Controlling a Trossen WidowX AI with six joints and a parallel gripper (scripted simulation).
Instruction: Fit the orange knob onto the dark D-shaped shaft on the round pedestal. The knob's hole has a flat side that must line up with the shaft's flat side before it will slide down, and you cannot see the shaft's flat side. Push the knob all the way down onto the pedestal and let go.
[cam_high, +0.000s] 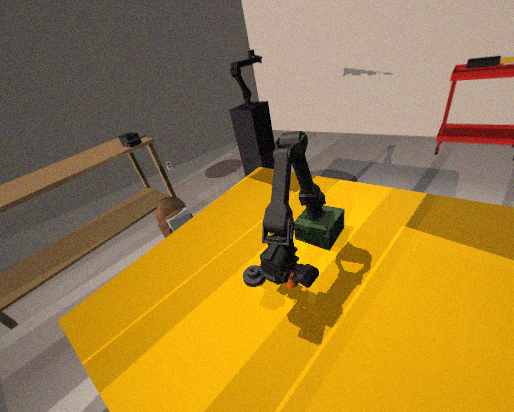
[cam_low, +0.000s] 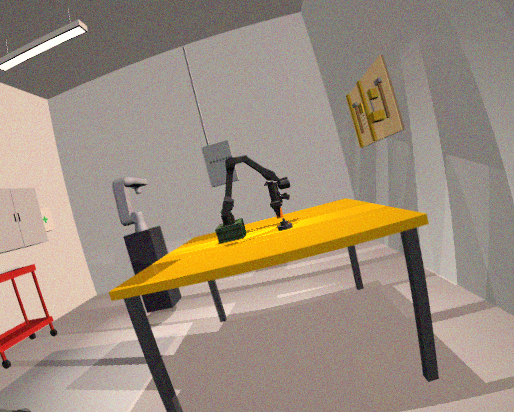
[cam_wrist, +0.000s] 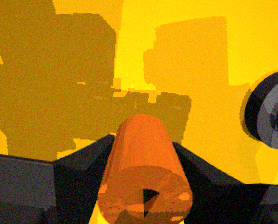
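My gripper tip is 160 mm to the left of the pedestal, 30 mm above it and 20 mm short of it. From my gripper tip the other things lie so: orange knob: 20 mm above.
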